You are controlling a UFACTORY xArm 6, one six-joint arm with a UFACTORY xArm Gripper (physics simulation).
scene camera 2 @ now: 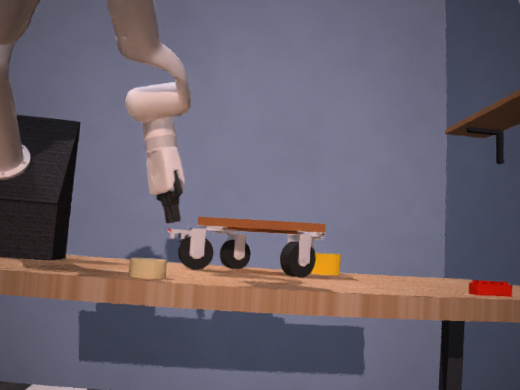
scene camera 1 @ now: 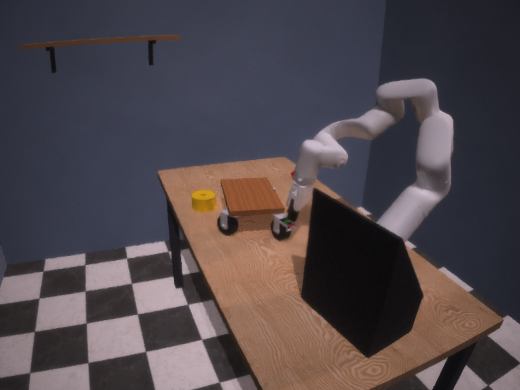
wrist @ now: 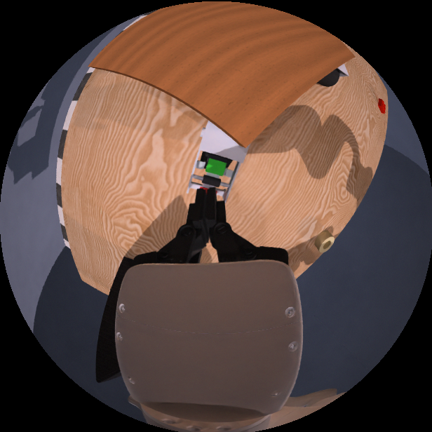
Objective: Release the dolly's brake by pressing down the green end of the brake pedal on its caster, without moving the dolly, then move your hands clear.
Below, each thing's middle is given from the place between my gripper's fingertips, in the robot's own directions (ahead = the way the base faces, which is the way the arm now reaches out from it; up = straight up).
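Scene:
The dolly (scene camera 2: pixel 297 259) is 190 mm ahead of my hand, 60 mm to the left of it and 50 mm below it. Counted from my hand as well, the beige ring (scene camera 2: pixel 146 268) is 350 mm to the right, 90 mm below and 10 mm behind; going by their middles, of the things named here that ring is the farthest from my hand. As for the caster (scene camera 2: pixel 197 244), my hand is 60 mm above it, 50 mm short of it and 10 mm to the right of it.

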